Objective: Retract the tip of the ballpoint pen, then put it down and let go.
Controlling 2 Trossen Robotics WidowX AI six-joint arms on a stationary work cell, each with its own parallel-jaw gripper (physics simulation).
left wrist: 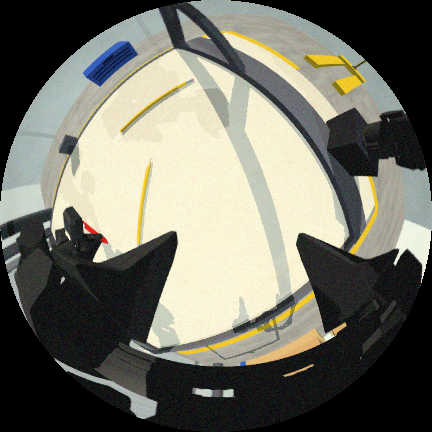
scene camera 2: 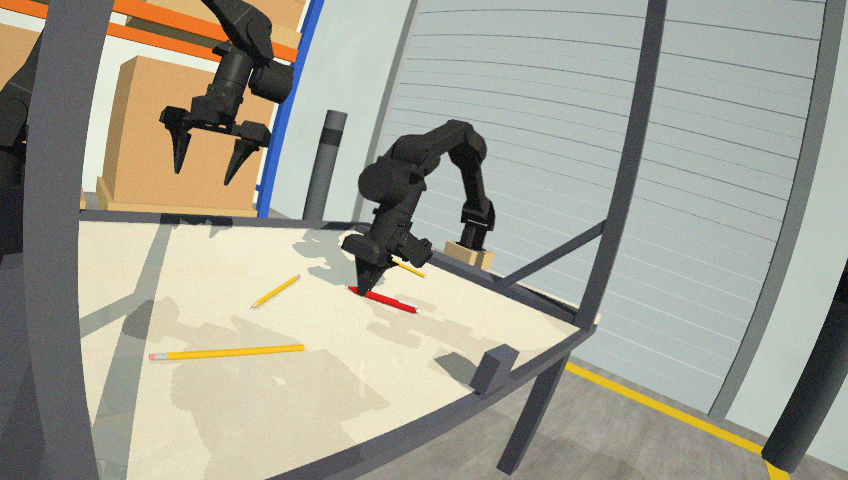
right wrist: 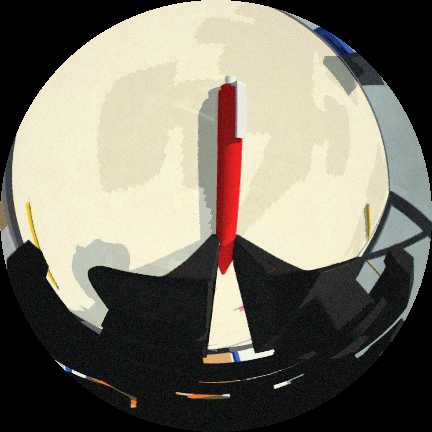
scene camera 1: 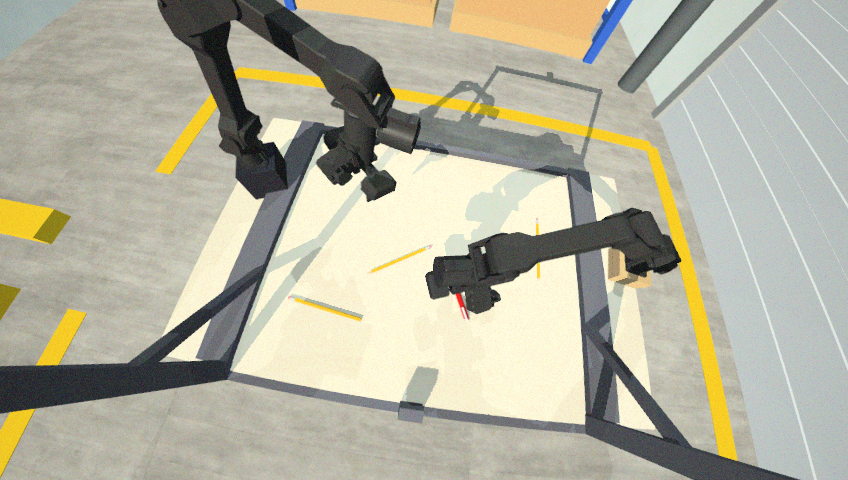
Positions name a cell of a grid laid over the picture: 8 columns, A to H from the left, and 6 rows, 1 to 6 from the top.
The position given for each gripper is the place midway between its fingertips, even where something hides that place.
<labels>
right gripper: left wrist B4; scene camera 2 D4; right wrist E4; scene camera 1 E4
</labels>
